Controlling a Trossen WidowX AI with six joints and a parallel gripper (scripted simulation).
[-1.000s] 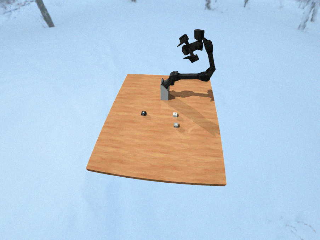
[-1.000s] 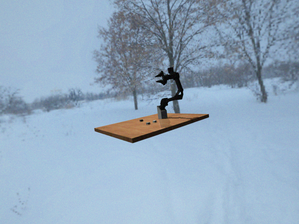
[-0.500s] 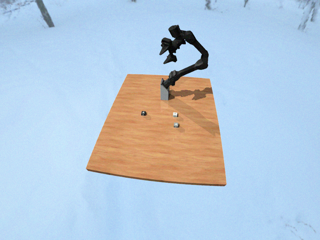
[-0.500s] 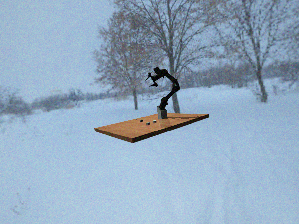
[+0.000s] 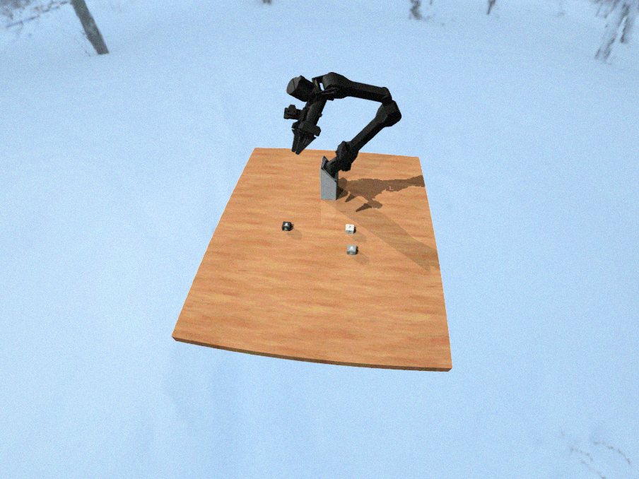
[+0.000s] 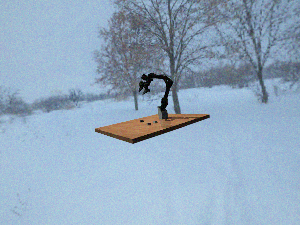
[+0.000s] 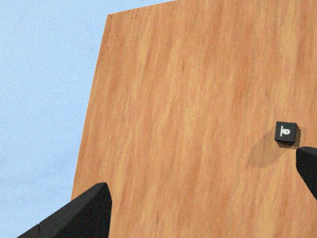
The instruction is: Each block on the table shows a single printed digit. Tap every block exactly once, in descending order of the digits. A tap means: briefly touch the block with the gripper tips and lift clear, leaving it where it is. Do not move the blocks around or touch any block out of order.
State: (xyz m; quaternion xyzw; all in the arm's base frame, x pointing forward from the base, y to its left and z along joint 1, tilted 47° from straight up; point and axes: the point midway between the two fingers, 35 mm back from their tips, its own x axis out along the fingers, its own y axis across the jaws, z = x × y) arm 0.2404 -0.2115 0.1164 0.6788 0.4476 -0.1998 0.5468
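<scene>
Now: the black block 10 mm ahead of my gripper tip, 60 mm to the right of it and 350 mm below it. From my gripper tip the other things lie so: white block (30 mm behind, 190 mm to the left, 350 mm below); then grey block (70 mm ahead, 210 mm to the left, 350 mm below).
</scene>
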